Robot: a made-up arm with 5 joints.
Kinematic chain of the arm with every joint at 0, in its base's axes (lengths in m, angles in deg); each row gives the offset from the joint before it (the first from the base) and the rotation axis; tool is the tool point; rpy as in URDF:
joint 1: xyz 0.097 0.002 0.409 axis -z
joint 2: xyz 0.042 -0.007 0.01 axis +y
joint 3: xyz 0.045 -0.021 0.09 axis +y
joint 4: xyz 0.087 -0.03 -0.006 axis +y
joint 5: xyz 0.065 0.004 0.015 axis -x
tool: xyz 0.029 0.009 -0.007 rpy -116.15 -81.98 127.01
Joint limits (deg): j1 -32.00..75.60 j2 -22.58..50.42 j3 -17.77..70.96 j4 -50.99..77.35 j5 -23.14..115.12
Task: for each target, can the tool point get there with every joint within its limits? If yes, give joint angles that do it. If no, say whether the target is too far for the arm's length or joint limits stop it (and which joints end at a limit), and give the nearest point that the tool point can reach.
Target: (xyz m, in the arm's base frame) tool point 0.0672 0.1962 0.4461
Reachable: no: joint limits stop it (at a limit: joint 1, joint 2, joint 3, joint 4, joint 5) | nearest point 0.0546 -0.0055 0.3892 | short by 0.210 m
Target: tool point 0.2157 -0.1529 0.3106
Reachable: yes | joints 36.36 30.39 51.71 -25.72 53.94
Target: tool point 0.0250 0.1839 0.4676
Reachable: no: joint limits stop it (at a limit: joint 1, joint 2, joint 3, joint 4) | nearest point 0.0538 -0.0065 0.3916 | short by 0.207 m
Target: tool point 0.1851 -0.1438 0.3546
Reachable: yes | joints 43.01 -4.04 50.68 30.03 10.83
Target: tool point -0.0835 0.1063 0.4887
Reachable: no: joint limits stop it (at a limit: joint 1, joint 2, joint 3, joint 4) | nearest point 0.0344 -0.0115 0.3916 | short by 0.193 m
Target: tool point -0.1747 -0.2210 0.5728
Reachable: no: too far | nearest point 0.0814 -0.1951 0.5935 | short by 0.258 m
